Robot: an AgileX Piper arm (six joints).
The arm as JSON. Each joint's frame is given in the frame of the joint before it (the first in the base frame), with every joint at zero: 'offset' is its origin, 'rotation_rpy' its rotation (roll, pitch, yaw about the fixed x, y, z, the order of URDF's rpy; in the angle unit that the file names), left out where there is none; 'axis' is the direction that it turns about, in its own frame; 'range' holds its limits. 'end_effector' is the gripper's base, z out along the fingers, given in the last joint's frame.
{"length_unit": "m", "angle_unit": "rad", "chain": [
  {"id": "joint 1", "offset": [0.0, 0.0, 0.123], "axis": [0.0, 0.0, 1.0], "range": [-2.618, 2.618]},
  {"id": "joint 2", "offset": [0.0, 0.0, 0.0], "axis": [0.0, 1.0, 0.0], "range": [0.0, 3.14]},
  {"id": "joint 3", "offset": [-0.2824, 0.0, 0.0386], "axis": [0.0, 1.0, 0.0], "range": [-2.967, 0.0]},
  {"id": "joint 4", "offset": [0.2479, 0.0, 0.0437], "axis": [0.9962, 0.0, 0.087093], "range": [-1.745, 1.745]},
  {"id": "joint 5", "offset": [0.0, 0.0, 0.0], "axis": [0.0, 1.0, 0.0], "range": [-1.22, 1.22]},
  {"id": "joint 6", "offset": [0.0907, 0.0, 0.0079], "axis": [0.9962, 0.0, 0.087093], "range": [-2.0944, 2.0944]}
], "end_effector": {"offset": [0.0, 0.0, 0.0], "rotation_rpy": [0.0, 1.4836, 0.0]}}
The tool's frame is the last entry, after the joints.
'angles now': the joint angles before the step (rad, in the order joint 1, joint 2, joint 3, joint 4, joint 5, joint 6). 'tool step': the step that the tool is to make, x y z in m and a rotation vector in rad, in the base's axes. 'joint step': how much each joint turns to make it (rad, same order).
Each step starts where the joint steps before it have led.
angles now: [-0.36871 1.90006 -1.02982 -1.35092 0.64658 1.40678]
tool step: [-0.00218 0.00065 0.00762 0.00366 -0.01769 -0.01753]
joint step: [-0.00003 -0.02330 -0.00019 0.02810 0.00749 -0.01116]
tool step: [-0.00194 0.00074 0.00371 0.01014 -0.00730 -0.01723]
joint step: [0.00001 -0.01320 -0.00013 0.03187 0.00682 -0.01423]
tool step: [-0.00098 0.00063 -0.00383 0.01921 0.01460 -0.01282]
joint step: [-0.00002 0.00737 -0.00020 0.03408 0.00462 -0.02042]
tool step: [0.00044 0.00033 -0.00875 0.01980 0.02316 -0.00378]
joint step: [-0.00005 0.02241 -0.00040 0.01978 -0.00195 -0.01258]
